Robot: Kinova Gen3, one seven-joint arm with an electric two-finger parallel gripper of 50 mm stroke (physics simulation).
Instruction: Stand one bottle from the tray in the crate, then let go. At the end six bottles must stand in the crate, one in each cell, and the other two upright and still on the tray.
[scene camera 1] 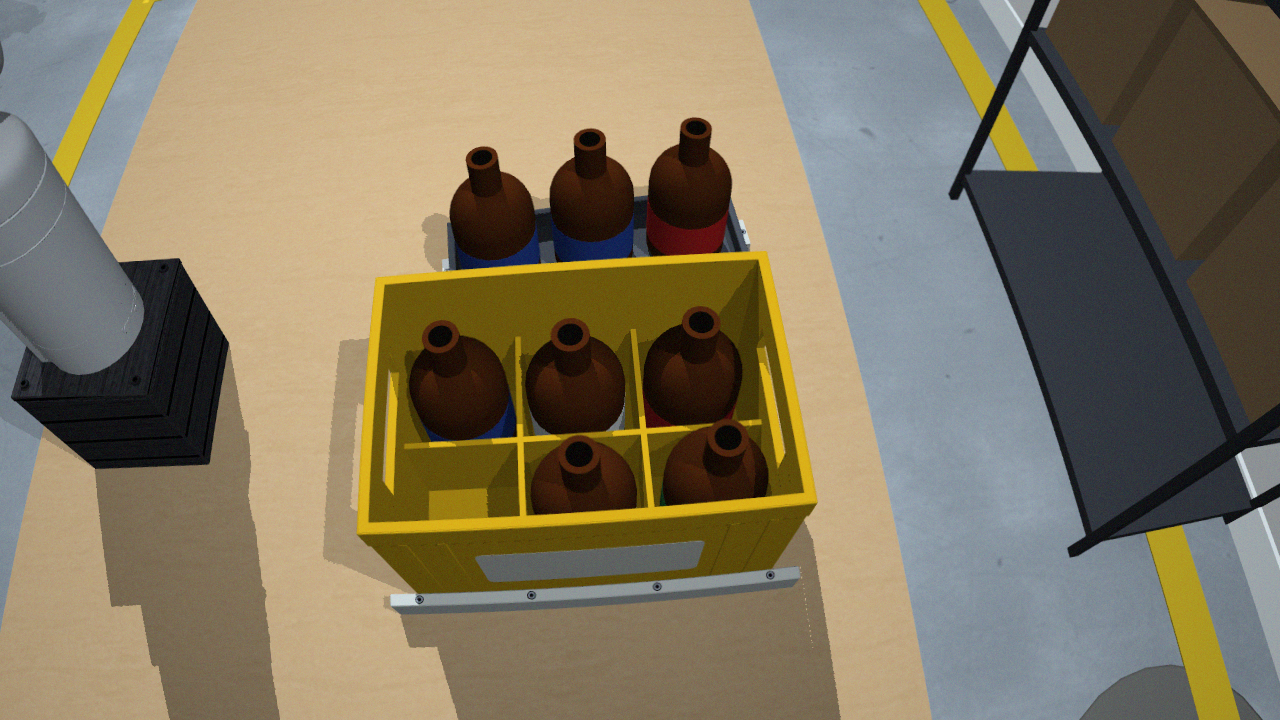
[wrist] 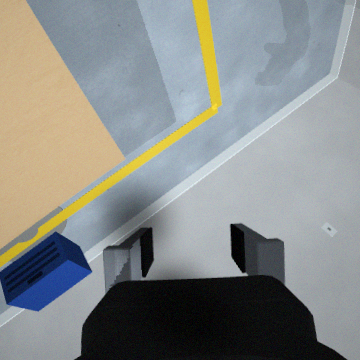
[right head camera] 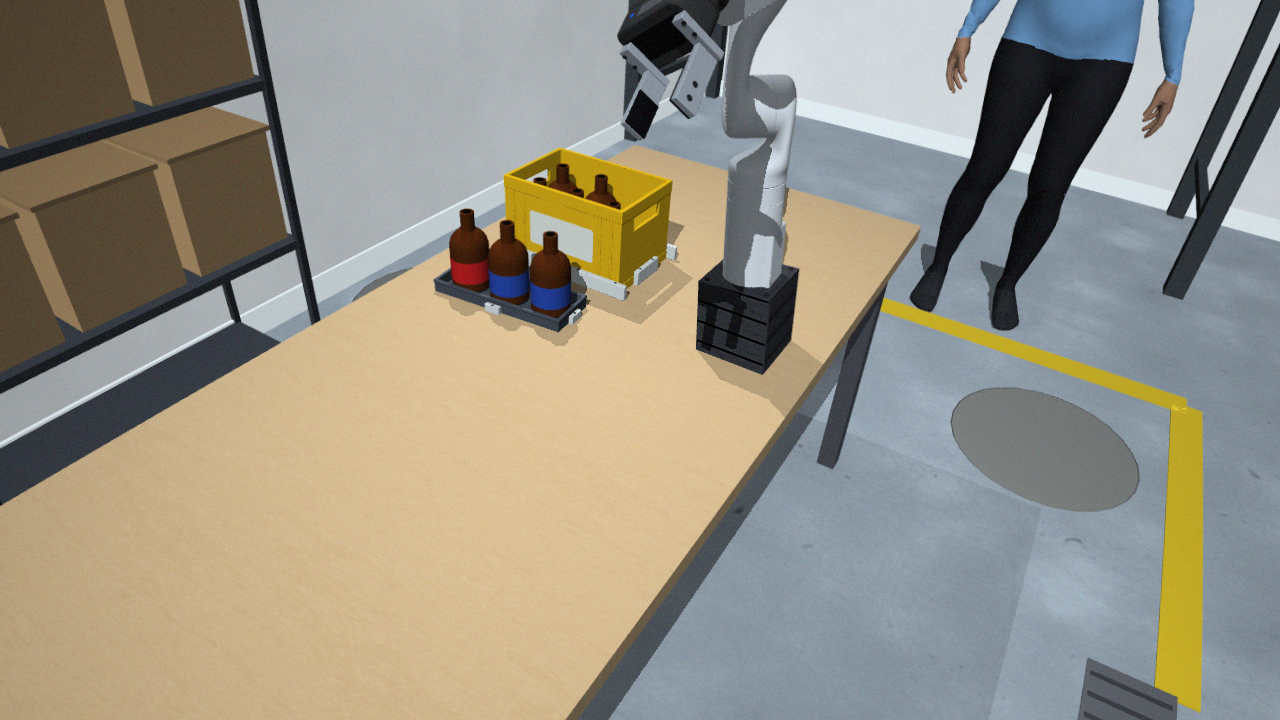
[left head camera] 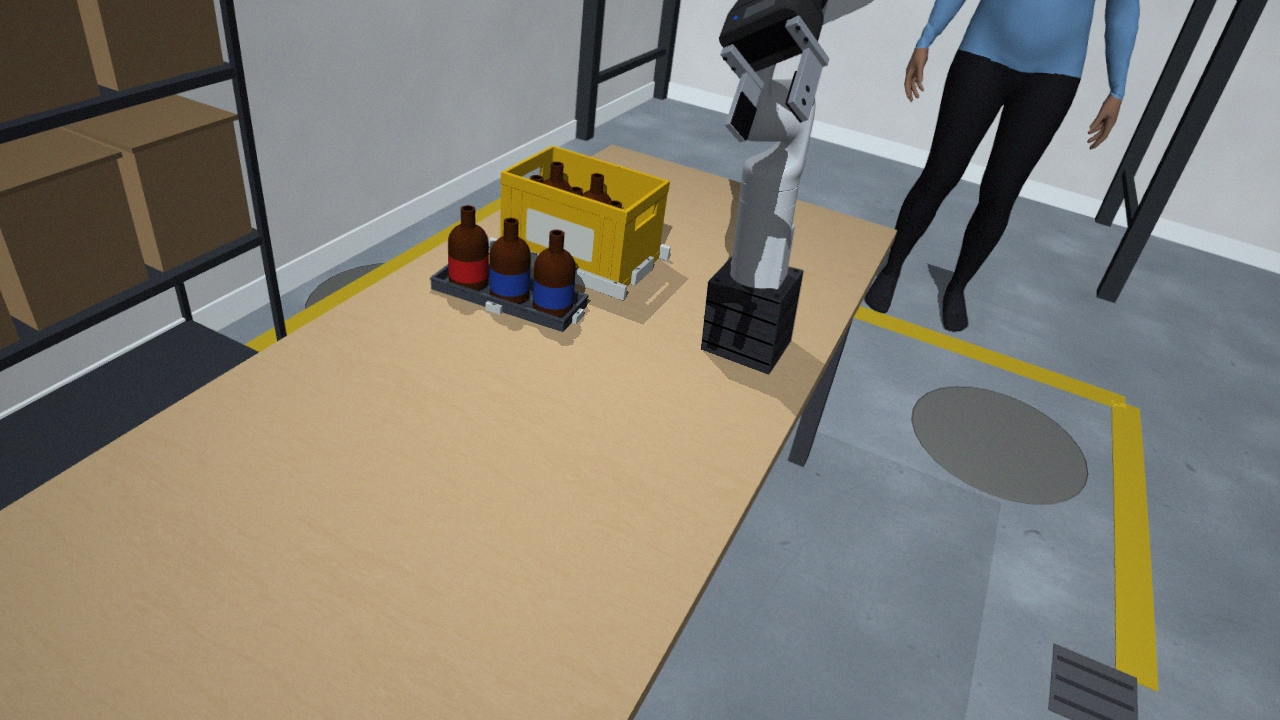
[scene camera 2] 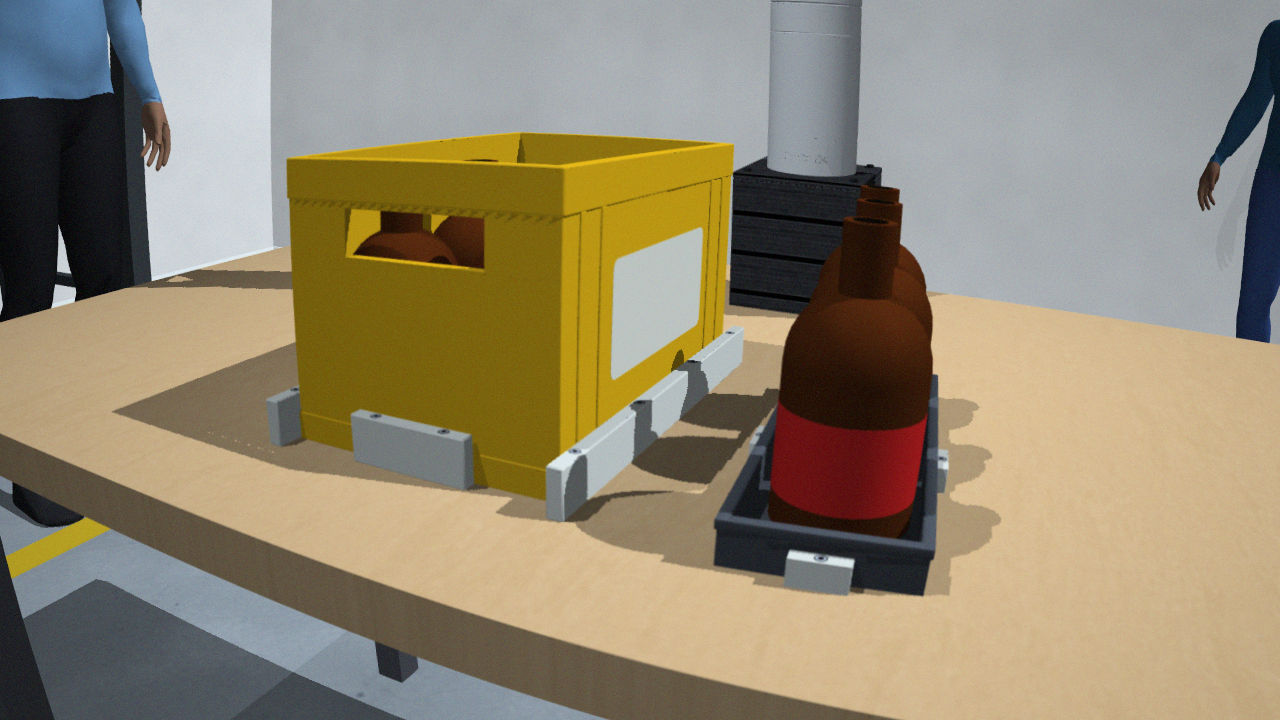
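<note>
My gripper is there for me to see, and it shows both in the wrist view and in the left head camera view. I can also see a yellow crate, and there's a dark tray too.
</note>
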